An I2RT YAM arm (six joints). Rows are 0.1 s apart.
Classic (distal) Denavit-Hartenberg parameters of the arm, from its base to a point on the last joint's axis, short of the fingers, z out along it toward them. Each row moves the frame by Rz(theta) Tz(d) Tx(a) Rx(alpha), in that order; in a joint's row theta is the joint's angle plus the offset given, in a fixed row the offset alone. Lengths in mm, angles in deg.
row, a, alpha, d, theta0
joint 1, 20.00, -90.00, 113.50, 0.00
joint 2, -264.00, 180.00, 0.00, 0.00
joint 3, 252.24, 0.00, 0.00, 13.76
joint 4, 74.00, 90.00, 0.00, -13.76
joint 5, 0.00, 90.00, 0.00, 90.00
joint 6, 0.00, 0.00, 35.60, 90.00
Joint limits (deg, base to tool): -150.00..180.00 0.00..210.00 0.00..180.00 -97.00..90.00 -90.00..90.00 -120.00..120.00
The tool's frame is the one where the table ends.
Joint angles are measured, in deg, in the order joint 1, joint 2, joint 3, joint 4, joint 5, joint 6. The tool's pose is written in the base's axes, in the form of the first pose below.
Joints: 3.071, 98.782, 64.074, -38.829, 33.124, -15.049
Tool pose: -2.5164 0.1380 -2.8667 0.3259 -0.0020 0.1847
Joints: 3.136, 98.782, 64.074, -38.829, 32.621, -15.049
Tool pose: -2.5247 0.1399 -2.8642 0.3259 -0.0014 0.1845
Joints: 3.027, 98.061, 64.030, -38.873, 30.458, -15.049
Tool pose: -2.5578 0.1588 -2.8601 0.3249 -0.0009 0.1874
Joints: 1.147, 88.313, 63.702, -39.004, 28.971, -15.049
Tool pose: -2.5431 0.3220 -2.8798 0.3070 -0.0111 0.2357
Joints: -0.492, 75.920, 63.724, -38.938, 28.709, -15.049
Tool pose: -2.4870 0.5339 -2.8825 0.2738 -0.0195 0.2945
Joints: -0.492, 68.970, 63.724, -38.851, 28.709, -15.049
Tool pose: -2.4462 0.6520 -2.8596 0.2501 -0.0192 0.3240
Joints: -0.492, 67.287, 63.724, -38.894, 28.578, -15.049
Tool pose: -2.4376 0.6798 -2.8526 0.2438 -0.0191 0.3306
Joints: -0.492, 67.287, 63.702, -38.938, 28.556, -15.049
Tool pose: -2.4383 0.6788 -2.8528 0.2438 -0.0191 0.3304
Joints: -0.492, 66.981, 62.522, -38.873, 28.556, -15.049
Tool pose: -2.4436 0.6653 -2.8561 0.2421 -0.0191 0.3250
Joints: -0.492, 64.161, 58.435, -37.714, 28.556, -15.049
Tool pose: -2.4443 0.6635 -2.8565 0.2310 -0.0190 0.3140
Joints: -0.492, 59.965, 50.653, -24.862, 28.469, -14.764
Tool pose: -2.3811 0.8209 -2.8153 0.2263 -0.0189 0.3025
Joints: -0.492, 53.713, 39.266, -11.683, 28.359, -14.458
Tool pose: -2.3081 0.9564 -2.7591 0.2104 -0.0187 0.2769
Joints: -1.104, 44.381, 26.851, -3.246, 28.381, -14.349
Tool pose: -2.2394 1.0432 -2.7129 0.1811 -0.0204 0.2442
